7 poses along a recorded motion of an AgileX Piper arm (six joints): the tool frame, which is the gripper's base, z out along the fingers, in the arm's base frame.
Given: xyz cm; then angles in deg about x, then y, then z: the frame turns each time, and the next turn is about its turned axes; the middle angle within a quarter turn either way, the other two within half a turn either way.
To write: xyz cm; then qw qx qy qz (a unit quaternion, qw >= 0). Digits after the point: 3 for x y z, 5 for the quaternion.
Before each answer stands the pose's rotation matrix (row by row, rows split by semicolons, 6 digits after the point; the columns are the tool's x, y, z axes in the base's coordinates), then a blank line. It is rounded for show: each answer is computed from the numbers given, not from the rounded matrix.
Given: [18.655, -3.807, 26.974, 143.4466, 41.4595, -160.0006]
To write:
-0.704231 0.256311 0.662090; -0.095806 0.889722 -0.446336; -0.703477 -0.377755 -0.602014

[18.655, -3.807, 26.974, 0.38193, 0.04489, 0.89386, -0.23049]
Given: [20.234, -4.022, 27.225, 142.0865, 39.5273, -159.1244]
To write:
-0.720689 0.274853 0.636446; -0.084275 0.876507 -0.473955; -0.688117 -0.395210 -0.608526

[20.234, -4.022, 27.225, 0.36990, 0.05322, 0.89523, -0.24272]
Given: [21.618, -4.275, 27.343, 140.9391, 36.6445, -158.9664]
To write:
-0.748893 0.287977 0.596848; -0.072353 0.859729 -0.505600; -0.658729 -0.421824 -0.623009

[21.618, -4.275, 27.343, 0.34922, 0.05997, 0.89884, -0.25795]
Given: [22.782, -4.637, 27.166, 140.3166, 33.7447, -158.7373]
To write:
-0.774917 0.301547 0.555493; -0.051476 0.845830 -0.530963; -0.629963 -0.440047 -0.639926

[22.782, -4.637, 27.166, 0.32825, 0.06924, 0.90287, -0.26887]
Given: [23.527, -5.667, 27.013, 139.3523, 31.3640, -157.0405]
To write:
-0.786234 0.333081 0.520473; -0.016216 0.830876 -0.556221; -0.617715 -0.445760 -0.647862

[23.527, -5.667, 27.013, 0.31495, 0.08768, 0.90346, -0.27726]
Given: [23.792, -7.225, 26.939, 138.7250, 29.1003, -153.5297]
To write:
-0.782168 0.389469 0.486340; 0.047800 0.815766 -0.576403; -0.621231 -0.427597 -0.656683

[23.792, -7.225, 26.939, 0.30697, 0.12119, 0.90203, -0.27826]
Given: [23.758, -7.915, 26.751, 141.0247, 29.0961, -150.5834]
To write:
-0.761147 0.429175 0.486276; 0.115407 0.827411 -0.549611; -0.638229 -0.362215 -0.679311

[23.758, -7.915, 26.751, 0.31103, 0.15063, 0.90386, -0.25220]
